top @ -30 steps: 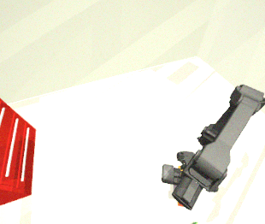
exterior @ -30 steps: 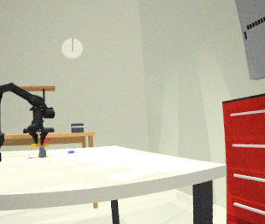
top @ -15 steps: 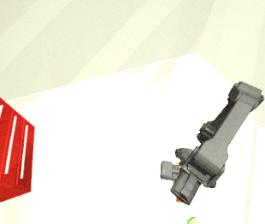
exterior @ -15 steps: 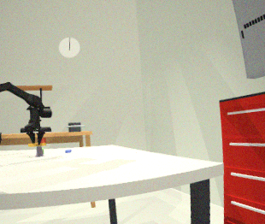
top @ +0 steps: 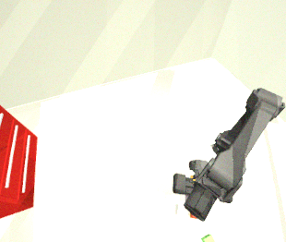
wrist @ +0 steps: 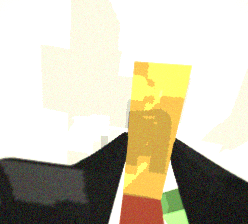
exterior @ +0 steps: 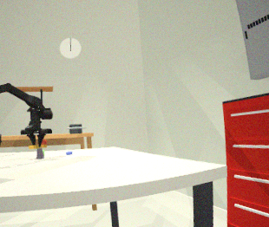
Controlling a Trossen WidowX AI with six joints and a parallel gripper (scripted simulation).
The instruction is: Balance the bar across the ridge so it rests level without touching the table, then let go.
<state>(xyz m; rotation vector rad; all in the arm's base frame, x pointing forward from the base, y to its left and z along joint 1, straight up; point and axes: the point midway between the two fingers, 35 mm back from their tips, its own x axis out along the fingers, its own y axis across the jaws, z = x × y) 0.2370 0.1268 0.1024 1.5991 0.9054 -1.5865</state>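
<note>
Right now the yellow bar is 2 cm ahead of my gripper tip, 3 cm to the left of it and 1 cm above it. Round my gripper tip: green-edged piece: 2 cm ahead, 17 cm to the left, 5 cm below; blue block: 20 cm ahead, 16 cm to the left, 6 cm below.
</note>
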